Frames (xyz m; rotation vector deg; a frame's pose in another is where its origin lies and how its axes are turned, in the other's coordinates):
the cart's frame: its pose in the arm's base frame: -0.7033 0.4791 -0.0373 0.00 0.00 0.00
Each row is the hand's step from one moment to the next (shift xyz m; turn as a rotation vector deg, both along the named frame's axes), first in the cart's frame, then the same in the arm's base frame.
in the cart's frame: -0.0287 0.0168 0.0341 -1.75 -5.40 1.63
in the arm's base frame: -0.0287 0.0168 0.0341 -1.75 -5.40 1.63
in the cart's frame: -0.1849 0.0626 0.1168 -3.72 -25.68 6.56
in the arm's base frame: -0.1849 0.0626 0.1168 -3.72 -25.68 6.56
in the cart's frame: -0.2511 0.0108 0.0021 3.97 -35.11 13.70
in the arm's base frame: -0.2511 0.0108 0.0021 3.97 -35.11 13.70
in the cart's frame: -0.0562 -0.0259 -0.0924 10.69 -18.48 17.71
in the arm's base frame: -0.0562 -0.0259 -0.0924 10.69 -18.48 17.71
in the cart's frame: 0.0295 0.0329 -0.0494 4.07 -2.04 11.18
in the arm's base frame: 0.0295 0.0329 -0.0494 4.07 -2.04 11.18
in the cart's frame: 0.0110 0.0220 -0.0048 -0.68 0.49 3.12
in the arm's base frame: 0.0110 0.0220 -0.0048 -0.68 0.49 3.12
